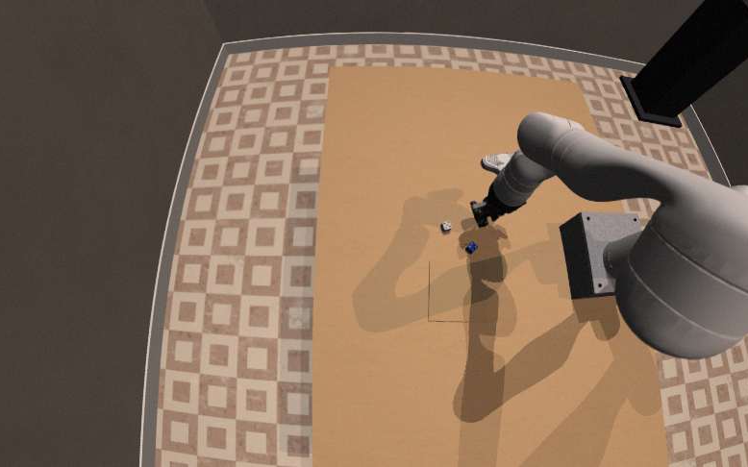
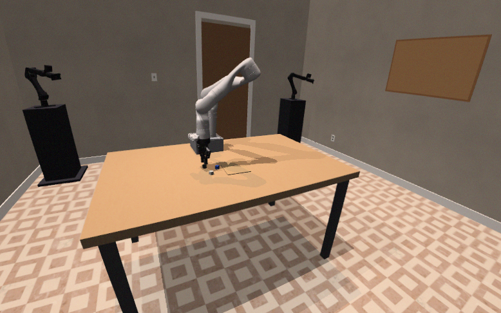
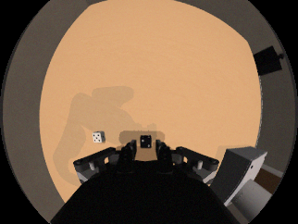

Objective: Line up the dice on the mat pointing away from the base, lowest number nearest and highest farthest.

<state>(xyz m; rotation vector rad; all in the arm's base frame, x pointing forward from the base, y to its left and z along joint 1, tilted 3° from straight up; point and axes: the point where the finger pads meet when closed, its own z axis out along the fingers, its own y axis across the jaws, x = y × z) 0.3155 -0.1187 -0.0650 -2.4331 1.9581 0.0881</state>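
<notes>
The black die is 4 cm below my hand. Also, from my hand: blue die (4 cm ahead, 7 cm to the left, 4 cm below); then mat (7 cm ahead, 17 cm to the left, 4 cm below); then white die (9 cm ahead, 1 cm to the left, 4 cm below).
</notes>
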